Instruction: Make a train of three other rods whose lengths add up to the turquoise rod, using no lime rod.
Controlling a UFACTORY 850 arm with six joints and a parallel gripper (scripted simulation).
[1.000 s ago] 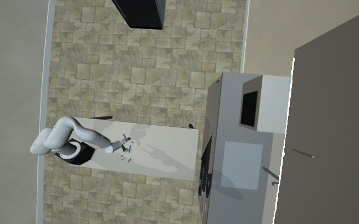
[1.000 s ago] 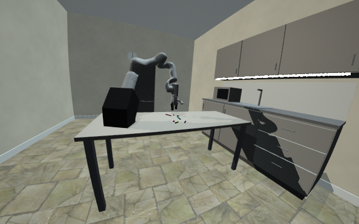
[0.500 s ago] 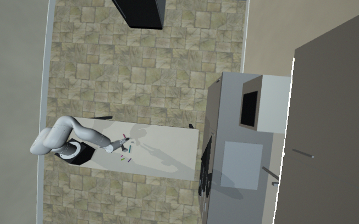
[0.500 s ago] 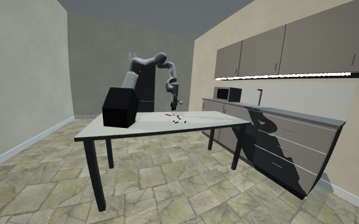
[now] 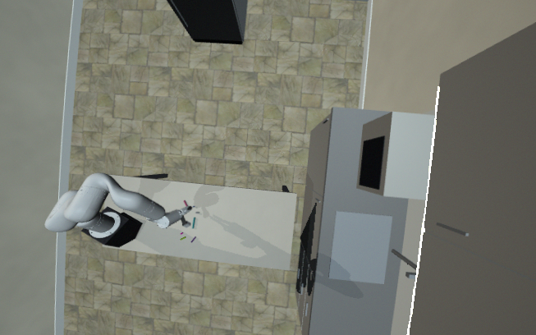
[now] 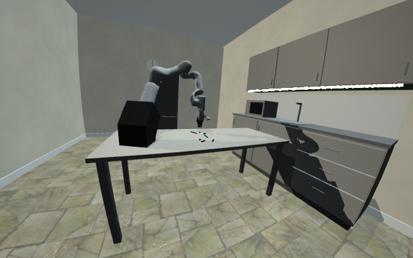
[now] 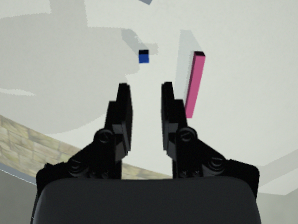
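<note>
Now: hand 80 mm above the small blue rod. The rest, counted from my hand: turquoise rod: 20 mm ahead, 150 mm to the right, 80 mm below; grey rod: 40 mm ahead, 50 mm to the right, 80 mm below; pink rod: 70 mm behind, 10 mm to the left, 80 mm below.
</note>
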